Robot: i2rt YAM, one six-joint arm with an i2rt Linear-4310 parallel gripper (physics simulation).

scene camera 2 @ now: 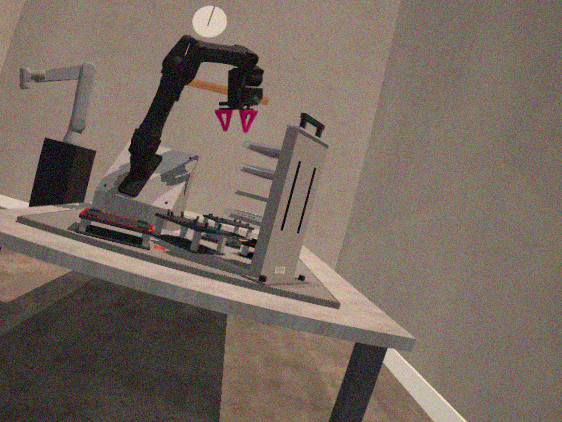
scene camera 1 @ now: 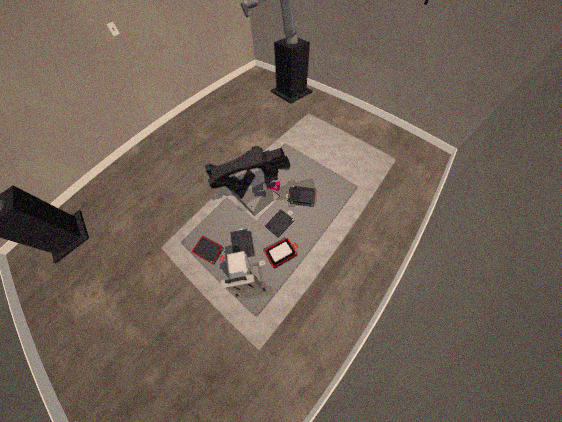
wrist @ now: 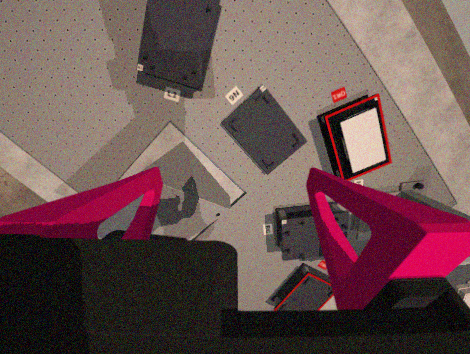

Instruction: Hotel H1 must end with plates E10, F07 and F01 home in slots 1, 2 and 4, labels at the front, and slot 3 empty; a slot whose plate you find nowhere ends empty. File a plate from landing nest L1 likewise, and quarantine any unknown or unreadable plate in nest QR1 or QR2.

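Frame: origin at the arm's base, x left, y up, z ahead, level; millimetres.
Seen in the pictures: gripper, fingertip midpoint: [scene camera 2: 235, 131] [scene camera 1: 277, 182] [wrist: 234, 175]; arm's base, origin of the base link: [scene camera 2: 140, 174] [scene camera 1: 245, 184].
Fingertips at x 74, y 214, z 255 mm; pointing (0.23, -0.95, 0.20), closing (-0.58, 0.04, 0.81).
Note:
Pixels of each thing's top centre, then the offset from my fingertips to it. "spot": a spot on its surface instead.
- Landing nest L1, middle of its top: [wrist: 175, 30] [scene camera 2: 229, 218] [scene camera 1: 303, 193] dx +196, dy -294, dz +24 mm
- white rectangle, surface spot: [wrist: 364, 141] [scene camera 1: 280, 251] spot: dx -185, dy -300, dz +223 mm
- Red-edged nest QR2, middle of its top: [scene camera 2: 118, 217] [wrist: 307, 301] [scene camera 1: 206, 249] dx -525, dy -308, dz -99 mm
My gripper [scene camera 1: 275, 186] [scene camera 2: 235, 130] [wrist: 234, 175] is open and empty, high above the board. Hotel H1 [scene camera 1: 243, 281] [scene camera 2: 295, 210] stands upright at the board's end, with several thin shelves; I cannot tell whether they hold plates. Landing nest L1 [scene camera 1: 302, 195] [wrist: 179, 42] shows a dark top; its contents and small label are unreadable. Red-edged nest QR1 [scene camera 1: 268, 256] [wrist: 332, 145] has a white rectangle [scene camera 1: 281, 252] [wrist: 364, 141] inside. Red-edged nest QR2 [scene camera 1: 207, 249] [scene camera 2: 117, 221] [wrist: 303, 296] looks dark on top and is partly hidden in the wrist view. No plate name is readable.
A dark nest [scene camera 1: 279, 223] [wrist: 263, 131] labelled N6 lies between L1 and QR1. Another dark nest [scene camera 1: 242, 242] [wrist: 302, 240], labelled RG, lies near the hotel, partly behind my right finger. The arm's pale mount [scene camera 2: 135, 202] rises beside the nests. Two black pedestals [scene camera 1: 291, 70] [scene camera 1: 40, 222] stand beyond the table.

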